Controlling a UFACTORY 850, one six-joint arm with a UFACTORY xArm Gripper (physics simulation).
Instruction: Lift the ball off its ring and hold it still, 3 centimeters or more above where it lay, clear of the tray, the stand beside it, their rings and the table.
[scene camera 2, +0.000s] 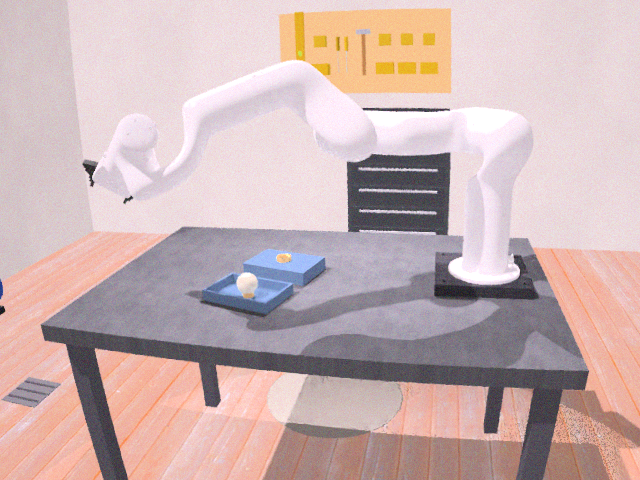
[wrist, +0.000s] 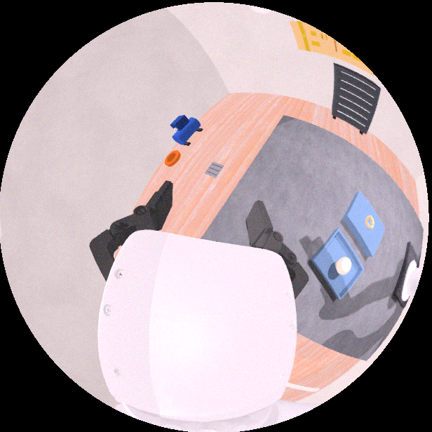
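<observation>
The pale, cream ball (scene camera 2: 247, 284) (wrist: 343, 265) rests on its small orange ring (scene camera 2: 248, 296) inside the shallow blue tray (scene camera 2: 232, 304) (wrist: 331, 248). The ring is mostly hidden under the ball. The blue stand (scene camera 2: 306, 272) (wrist: 359, 210) is a flat block beside the tray, with an empty yellow-orange ring (scene camera 2: 283, 260) (wrist: 366, 222) on top. My gripper (scene camera 2: 109, 190) (wrist: 212, 201) is open, with nothing between its black fingers. It is high up, beyond the table's left end in the scene view, well away from the ball.
The dark grey table (scene camera 2: 361, 315) (wrist: 300, 175) carries the tray, the stand and the robot's black base plate (scene camera 2: 485, 290). A black drawer cabinet (scene camera 2: 398, 201) (wrist: 356, 97) stands behind it. A blue machine (wrist: 186, 131) and an orange ring-shaped object (wrist: 167, 160) are on the floor off the table.
</observation>
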